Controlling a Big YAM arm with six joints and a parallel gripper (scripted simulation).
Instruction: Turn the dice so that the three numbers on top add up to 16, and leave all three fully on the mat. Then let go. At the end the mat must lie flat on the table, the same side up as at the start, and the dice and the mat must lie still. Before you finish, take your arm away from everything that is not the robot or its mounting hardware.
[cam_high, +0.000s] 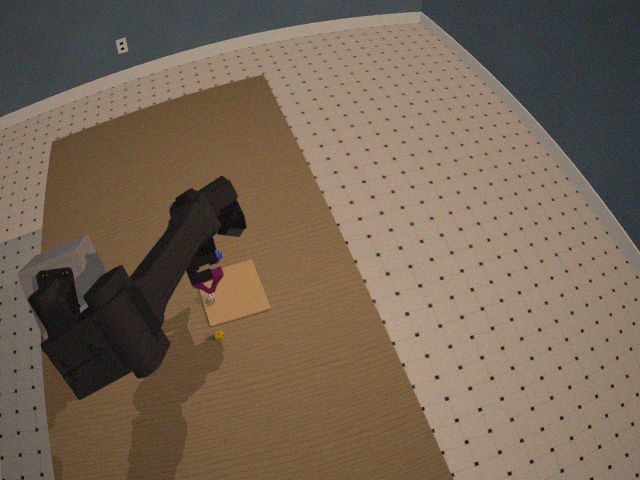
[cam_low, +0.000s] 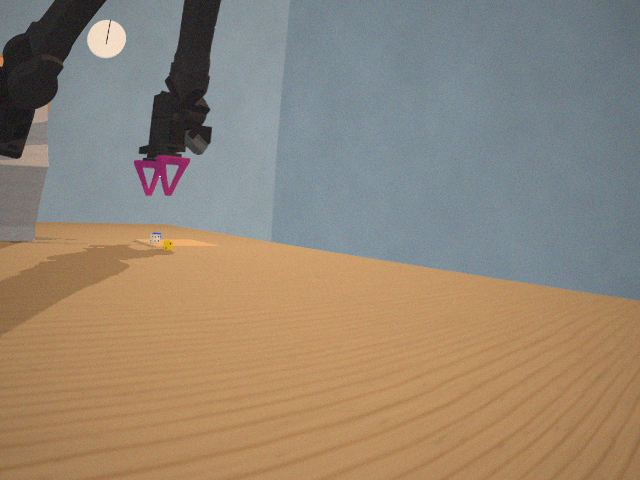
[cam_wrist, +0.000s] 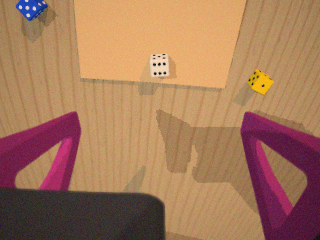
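The yellow die is 10 cm to the right of my hand and 10 cm below it. The rest, counted from my hand: mat (5 cm ahead, 1 cm to the left, 10 cm below); white die (9 cm below); blue die (3 cm ahead, 11 cm to the left, 10 cm below).
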